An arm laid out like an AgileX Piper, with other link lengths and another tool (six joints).
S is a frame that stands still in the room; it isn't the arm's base.
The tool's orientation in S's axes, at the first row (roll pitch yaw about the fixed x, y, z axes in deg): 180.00, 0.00, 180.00
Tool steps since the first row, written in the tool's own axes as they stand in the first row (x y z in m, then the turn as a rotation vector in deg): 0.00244, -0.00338, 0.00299, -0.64, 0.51, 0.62; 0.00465, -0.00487, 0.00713, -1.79, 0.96, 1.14; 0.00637, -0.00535, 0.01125, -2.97, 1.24, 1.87; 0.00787, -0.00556, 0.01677, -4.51, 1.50, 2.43
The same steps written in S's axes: -0.00244, -0.00338, -0.00299, 0.64, 0.51, -0.62; -0.00465, -0.00487, -0.00713, 1.79, 0.96, -1.14; -0.00637, -0.00535, -0.01125, 2.97, 1.24, -1.87; -0.00787, -0.00556, -0.01677, 4.51, 1.50, -2.43
